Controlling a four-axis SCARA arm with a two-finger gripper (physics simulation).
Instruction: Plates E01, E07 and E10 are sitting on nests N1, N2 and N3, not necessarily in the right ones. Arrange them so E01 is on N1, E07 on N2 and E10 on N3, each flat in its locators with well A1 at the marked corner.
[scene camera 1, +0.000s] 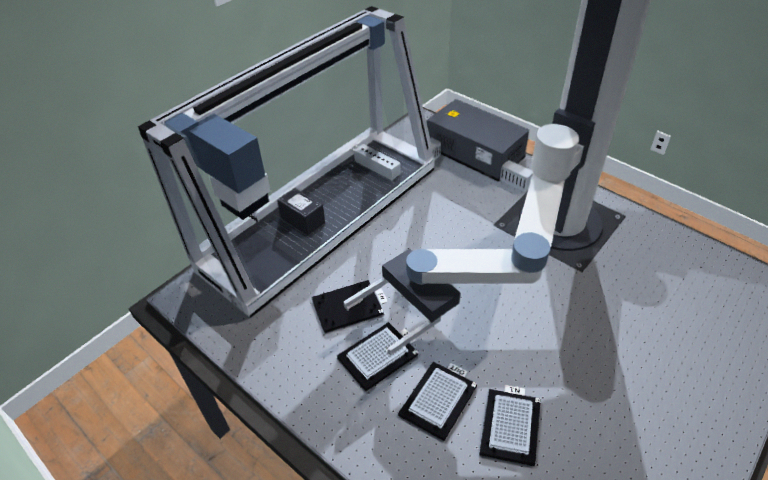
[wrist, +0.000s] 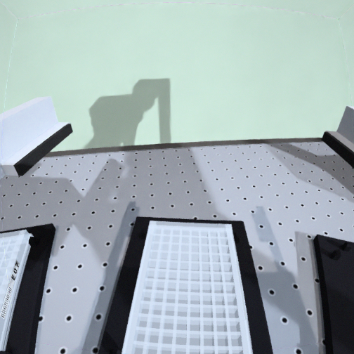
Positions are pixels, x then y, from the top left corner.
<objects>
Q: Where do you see the gripper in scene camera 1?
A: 366, 327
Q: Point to the gripper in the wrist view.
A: At 197, 113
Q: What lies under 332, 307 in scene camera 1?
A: A nest N3.
</objects>
